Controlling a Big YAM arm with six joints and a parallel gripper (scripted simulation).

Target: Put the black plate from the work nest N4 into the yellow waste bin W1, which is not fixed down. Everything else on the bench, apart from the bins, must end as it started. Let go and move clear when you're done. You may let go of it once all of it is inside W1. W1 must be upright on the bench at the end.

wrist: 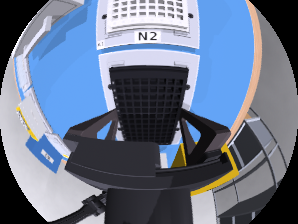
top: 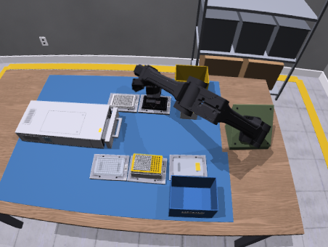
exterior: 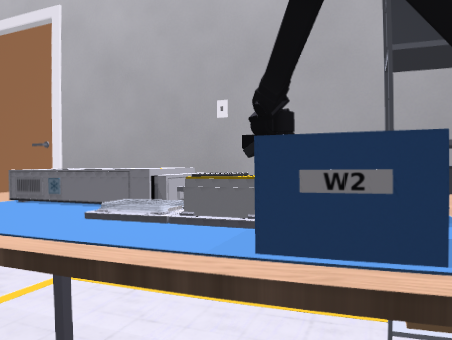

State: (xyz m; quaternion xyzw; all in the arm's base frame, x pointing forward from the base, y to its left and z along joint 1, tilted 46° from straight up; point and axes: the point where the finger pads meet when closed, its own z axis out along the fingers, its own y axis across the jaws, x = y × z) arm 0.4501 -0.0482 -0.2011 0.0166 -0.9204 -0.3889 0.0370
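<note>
Right now the black plate is right at my hand. The rest, counted from my hand: yellow waste bin W1 (19 cm behind, 14 cm to the right, 1 cm above); white plate (17 cm ahead, 1 cm below); nest (2 cm below).
</note>
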